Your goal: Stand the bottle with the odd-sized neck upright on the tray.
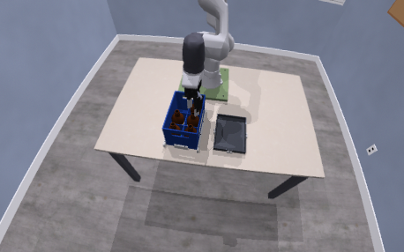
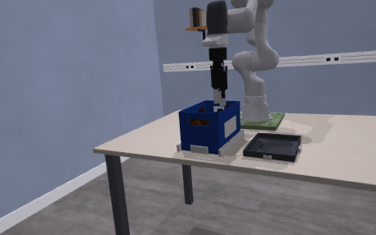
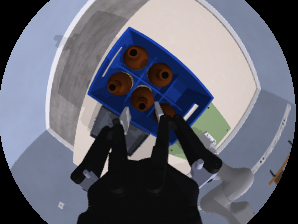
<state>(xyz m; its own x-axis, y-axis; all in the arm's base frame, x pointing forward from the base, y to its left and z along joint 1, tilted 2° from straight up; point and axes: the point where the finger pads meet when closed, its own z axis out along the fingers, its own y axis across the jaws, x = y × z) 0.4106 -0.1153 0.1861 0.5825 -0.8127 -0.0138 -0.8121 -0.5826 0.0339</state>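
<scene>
The blue crate lies 13 cm below my hand, 4 cm to the right of it and 1 cm behind it. From my hand the other things lie so: dark tray: 23 cm to the left, 20 cm below, 3 cm ahead; then bottle: 13 cm below, 9 cm behind, 2 cm to the left.
</scene>
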